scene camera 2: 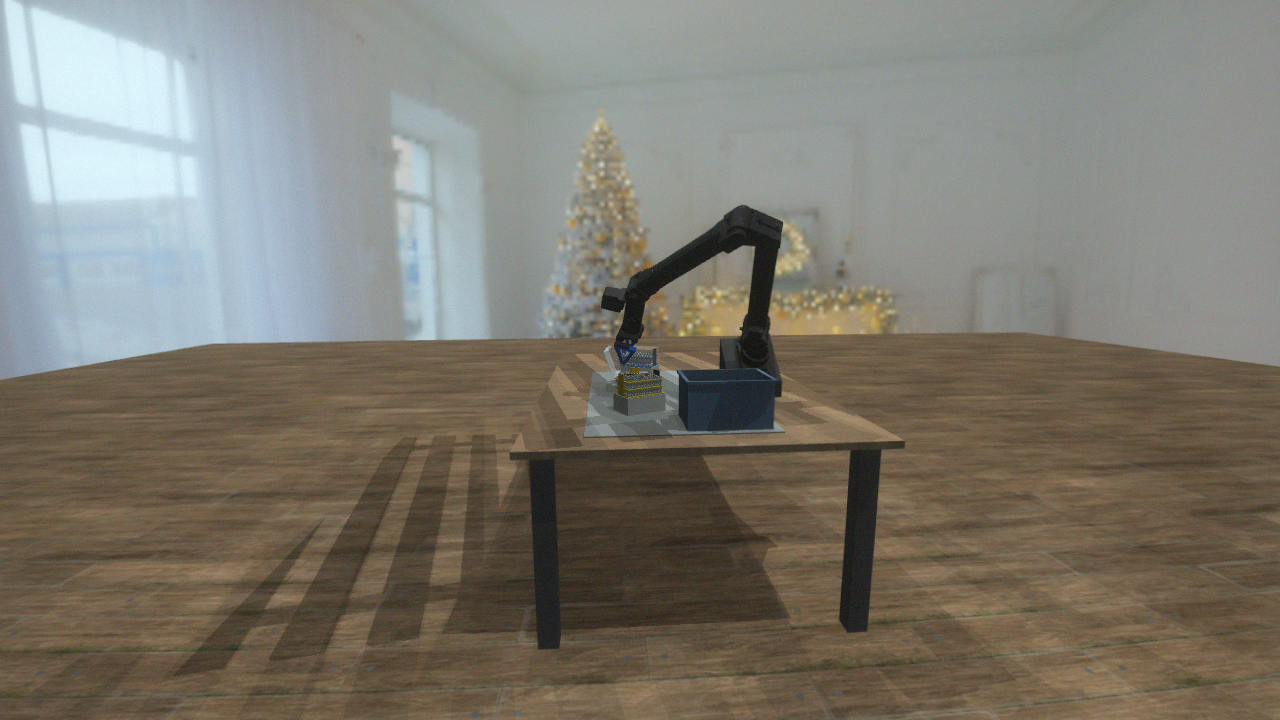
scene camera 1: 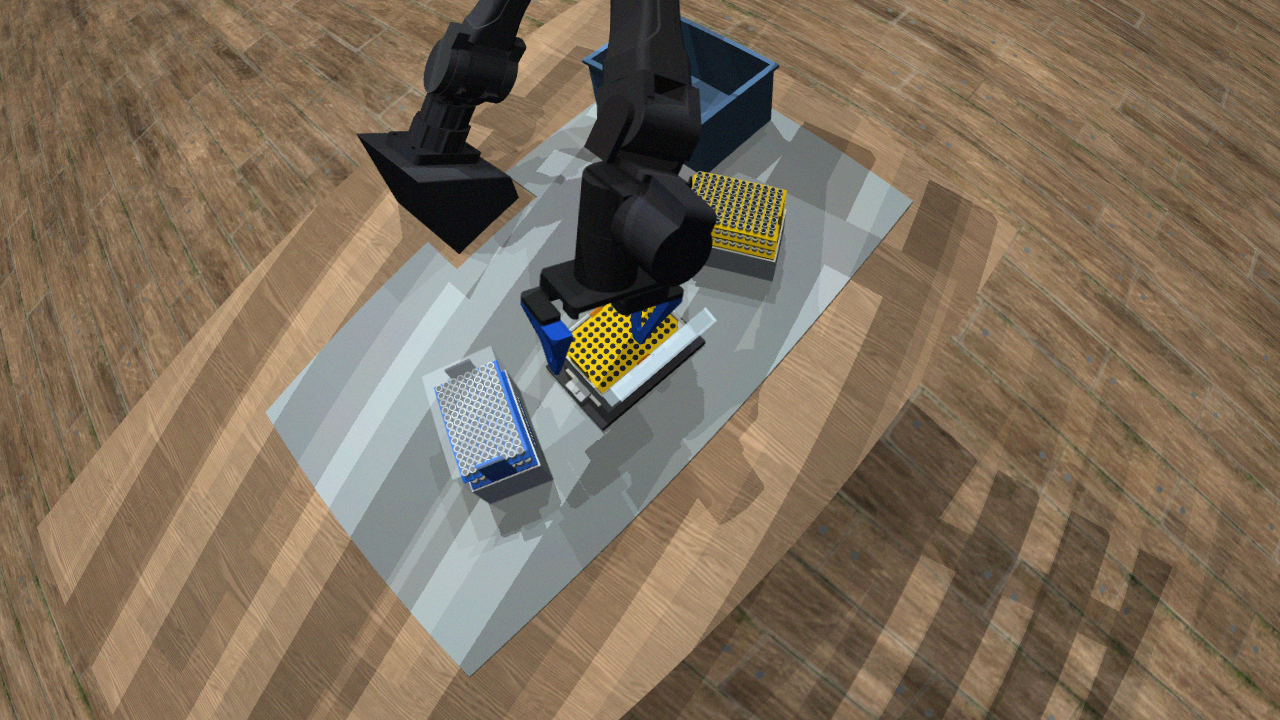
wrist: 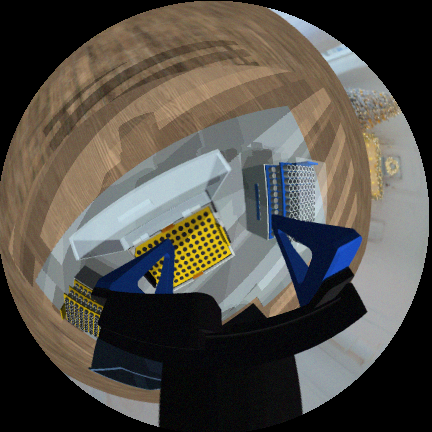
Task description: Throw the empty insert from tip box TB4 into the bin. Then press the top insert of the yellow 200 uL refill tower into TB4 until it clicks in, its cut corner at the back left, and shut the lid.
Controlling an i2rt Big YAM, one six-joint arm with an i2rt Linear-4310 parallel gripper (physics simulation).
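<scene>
The yellow insert [scene camera 1: 611, 355] [wrist: 195, 245] with empty holes sits in the tip box TB4 [scene camera 1: 577, 388]. Its lid [scene camera 1: 660, 360] [wrist: 155, 192] stands open on the side away from the arm. My gripper [scene camera 1: 597, 353] [scene camera 2: 626, 357] [wrist: 219, 232] is open and empty, pointing down low over the box, with one finger at the box's end towards the blue rack and the other over the insert, hiding part of it. The yellow refill tower [scene camera 1: 741, 210] [scene camera 2: 639, 386] [wrist: 82, 312] holds stacked inserts with tips. The blue bin [scene camera 1: 741, 114] [scene camera 2: 726, 402] [wrist: 127, 370] stands beyond it.
A blue rack stack [scene camera 1: 481, 420] [wrist: 301, 192] with tips stands on the other side of TB4, its near end close to one finger in the wrist view. The grey mat [scene camera 1: 447, 617] lies on the wooden table [scene camera 2: 707, 445]. The arm's black base [scene camera 1: 438, 192] stands beside the mat.
</scene>
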